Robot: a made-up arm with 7 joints.
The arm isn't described. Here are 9 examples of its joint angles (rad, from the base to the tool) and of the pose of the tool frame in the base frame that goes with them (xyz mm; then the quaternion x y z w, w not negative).
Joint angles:
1: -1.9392 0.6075 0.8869 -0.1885 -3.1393 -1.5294 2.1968
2: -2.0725 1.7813 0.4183 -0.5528 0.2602 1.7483 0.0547
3: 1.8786 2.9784 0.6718 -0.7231 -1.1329 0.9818 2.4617
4: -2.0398 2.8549 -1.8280 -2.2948 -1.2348 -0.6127 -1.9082
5: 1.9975 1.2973 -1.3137 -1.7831 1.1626 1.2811 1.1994
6: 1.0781 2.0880 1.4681 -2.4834 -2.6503 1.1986 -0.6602
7: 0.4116 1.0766 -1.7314 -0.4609 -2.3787 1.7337 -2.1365
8: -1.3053 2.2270 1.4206 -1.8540 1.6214 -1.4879 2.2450
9: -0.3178 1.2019 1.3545 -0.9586 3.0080 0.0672 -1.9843
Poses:
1: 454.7 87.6 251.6 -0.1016 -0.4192 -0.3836 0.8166
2: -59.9 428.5 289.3 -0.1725 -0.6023 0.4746 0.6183
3: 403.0 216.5 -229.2 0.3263 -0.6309 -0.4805 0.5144
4: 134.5 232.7 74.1 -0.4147 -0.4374 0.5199 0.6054
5: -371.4 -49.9 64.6 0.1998 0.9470 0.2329 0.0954
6: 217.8 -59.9 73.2 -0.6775 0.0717 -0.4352 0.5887
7: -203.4 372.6 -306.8 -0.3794 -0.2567 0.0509 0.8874
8: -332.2 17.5 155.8 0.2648 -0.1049 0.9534 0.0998
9: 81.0 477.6 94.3 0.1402 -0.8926 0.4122 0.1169
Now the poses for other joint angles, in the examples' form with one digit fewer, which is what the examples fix.
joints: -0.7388 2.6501 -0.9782 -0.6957 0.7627 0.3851 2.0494
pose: -57 357 364 0.326 -0.803 0.490 0.096
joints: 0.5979 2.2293 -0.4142 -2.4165 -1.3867 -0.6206 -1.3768
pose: 140 119 -173 0.060 0.172 0.615 0.767
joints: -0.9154 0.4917 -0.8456 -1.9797 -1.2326 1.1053 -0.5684
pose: 262 -222 -15 0.774 -0.526 -0.315 0.157
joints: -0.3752 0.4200 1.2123 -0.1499 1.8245 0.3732 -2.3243
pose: 202 229 -429 0.097 -0.442 0.243 0.858
